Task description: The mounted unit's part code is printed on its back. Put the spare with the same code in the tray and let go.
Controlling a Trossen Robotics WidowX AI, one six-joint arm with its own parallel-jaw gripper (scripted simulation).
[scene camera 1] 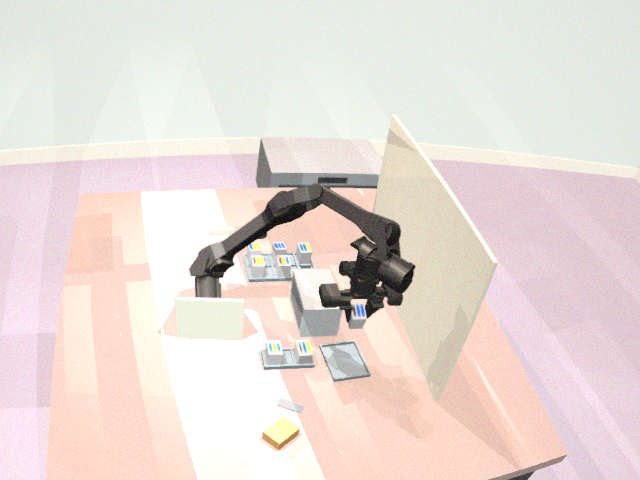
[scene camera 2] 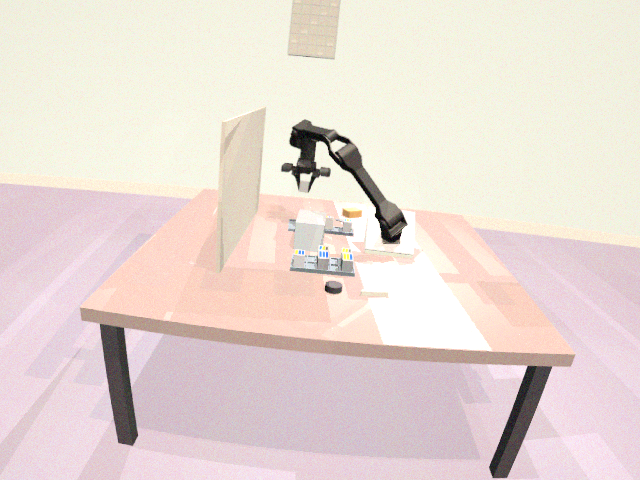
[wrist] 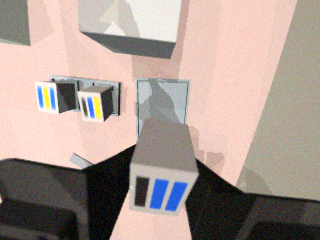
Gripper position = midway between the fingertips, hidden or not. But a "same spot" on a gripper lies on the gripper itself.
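Labels:
Gripper visible in scene camera 1 (354, 321), scene camera 2, wrist view. On the gripper, same spot: (wrist: 45, 194) and (scene camera 2: 314, 175).

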